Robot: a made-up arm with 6 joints. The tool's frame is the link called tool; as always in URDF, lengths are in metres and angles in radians. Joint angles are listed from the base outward.
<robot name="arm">
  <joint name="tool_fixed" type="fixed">
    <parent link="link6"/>
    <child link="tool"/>
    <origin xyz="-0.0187 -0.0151 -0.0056" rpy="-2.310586 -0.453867 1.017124"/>
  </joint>
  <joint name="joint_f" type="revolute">
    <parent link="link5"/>
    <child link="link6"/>
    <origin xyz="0.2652 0.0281 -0.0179" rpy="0 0 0"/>
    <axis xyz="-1 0 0"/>
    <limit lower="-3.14" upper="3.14"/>
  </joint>
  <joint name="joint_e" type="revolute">
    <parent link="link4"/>
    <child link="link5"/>
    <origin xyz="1.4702 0.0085 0.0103" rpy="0 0 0"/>
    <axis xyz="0 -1 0"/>
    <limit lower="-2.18" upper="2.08"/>
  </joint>
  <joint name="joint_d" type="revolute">
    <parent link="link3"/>
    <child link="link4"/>
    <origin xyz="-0.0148 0.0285 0.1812" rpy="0 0 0"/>
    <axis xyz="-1 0 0"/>
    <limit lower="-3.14" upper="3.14"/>
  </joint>
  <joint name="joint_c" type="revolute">
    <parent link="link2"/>
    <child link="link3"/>
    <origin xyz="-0.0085 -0.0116 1.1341" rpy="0 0 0"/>
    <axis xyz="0 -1 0"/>
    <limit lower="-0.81" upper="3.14"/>
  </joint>
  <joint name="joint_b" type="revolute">
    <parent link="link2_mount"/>
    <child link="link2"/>
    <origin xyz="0.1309 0.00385 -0.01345" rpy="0 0 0"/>
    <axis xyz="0 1 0"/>
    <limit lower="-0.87" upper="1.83"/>
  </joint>
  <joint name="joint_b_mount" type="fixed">
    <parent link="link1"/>
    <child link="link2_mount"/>
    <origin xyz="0.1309 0.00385 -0.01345" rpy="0 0 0"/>
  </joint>
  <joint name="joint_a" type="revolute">
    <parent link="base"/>
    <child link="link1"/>
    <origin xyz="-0.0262 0.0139 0.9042" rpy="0 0 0"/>
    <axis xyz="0 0 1"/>
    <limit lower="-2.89" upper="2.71"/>
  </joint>
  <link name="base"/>
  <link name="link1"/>
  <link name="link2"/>
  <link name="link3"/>
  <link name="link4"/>
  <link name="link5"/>
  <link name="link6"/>
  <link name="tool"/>
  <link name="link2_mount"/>
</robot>
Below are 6 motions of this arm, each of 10 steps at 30 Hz.
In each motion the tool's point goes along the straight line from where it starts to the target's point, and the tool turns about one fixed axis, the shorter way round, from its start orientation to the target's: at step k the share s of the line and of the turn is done. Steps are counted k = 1, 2, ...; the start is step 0. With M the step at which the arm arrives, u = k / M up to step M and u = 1 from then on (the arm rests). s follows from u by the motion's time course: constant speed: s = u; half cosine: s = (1 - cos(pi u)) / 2; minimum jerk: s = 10 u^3 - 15 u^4 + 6 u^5.
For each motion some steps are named. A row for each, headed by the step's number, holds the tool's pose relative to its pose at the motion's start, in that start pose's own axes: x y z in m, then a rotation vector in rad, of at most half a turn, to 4 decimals.
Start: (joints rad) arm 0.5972 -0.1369 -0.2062 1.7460 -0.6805 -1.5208
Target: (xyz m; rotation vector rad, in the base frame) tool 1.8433 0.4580 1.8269 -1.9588 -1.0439 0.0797
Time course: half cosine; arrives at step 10
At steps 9, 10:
9: -0.2048 0.5044 -0.1687 0.1648 0.1483 0.0878
10: -0.2099 0.5170 -0.1730 0.1689 0.1521 0.0900

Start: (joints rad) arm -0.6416 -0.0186 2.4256 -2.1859 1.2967 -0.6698
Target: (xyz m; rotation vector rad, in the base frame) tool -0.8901 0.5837 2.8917 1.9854 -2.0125 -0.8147
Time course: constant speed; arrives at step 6
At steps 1, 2, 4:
1: -0.0152 -0.0165 0.0095 0.0085 0.0048 0.0233
2: -0.0304 -0.0330 0.0189 0.0169 0.0097 0.0466
4: -0.0608 -0.0661 0.0378 0.0338 0.0193 0.0932

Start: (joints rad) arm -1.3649 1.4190 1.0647 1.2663 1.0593 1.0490
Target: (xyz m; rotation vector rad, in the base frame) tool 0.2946 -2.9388 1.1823 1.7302 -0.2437 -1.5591
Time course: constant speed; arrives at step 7
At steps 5, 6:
5: -0.4330 0.0508 0.2540 0.0450 -0.2807 0.1424
6: -0.5196 0.0610 0.3048 0.0540 -0.3368 0.1709

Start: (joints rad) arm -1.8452 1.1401 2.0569 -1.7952 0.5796 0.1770
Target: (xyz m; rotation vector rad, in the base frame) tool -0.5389 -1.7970 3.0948 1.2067 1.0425 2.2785
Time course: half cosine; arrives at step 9
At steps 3, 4, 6, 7, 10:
3: 0.0583 0.0037 0.0902 0.0269 0.0087 -0.0136
4: 0.0964 0.0061 0.1491 0.0445 0.0144 -0.0224
6: 0.1749 0.0110 0.2707 0.0808 0.0262 -0.0407
7: 0.2059 0.0130 0.3187 0.0951 0.0308 -0.0479
10: 0.2332 0.0147 0.3609 0.1077 0.0349 -0.0542

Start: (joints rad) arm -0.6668 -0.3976 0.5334 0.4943 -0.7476 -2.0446
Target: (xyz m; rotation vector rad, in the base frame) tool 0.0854 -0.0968 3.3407 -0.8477 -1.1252 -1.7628
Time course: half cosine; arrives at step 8
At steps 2, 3, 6, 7, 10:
2: 0.0049 -0.0779 0.0506 0.0116 -0.0396 -0.0171
3: 0.0103 -0.1641 0.1066 0.0244 -0.0836 -0.0361
6: 0.0285 -0.4539 0.2948 0.0675 -0.2311 -0.0998
7: 0.0321 -0.5116 0.3323 0.0760 -0.2604 -0.1124
10: 0.0334 -0.5318 0.3454 0.0790 -0.2707 -0.1169

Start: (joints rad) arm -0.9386 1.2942 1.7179 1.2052 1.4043 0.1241
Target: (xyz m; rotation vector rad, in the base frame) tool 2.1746 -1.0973 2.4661 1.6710 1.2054 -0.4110
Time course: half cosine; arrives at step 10
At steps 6, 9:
6: 0.2629 0.3197 -0.5442 -0.0093 0.0334 -0.1379
9: 0.3919 0.4765 -0.8112 -0.0139 0.0498 -0.2055

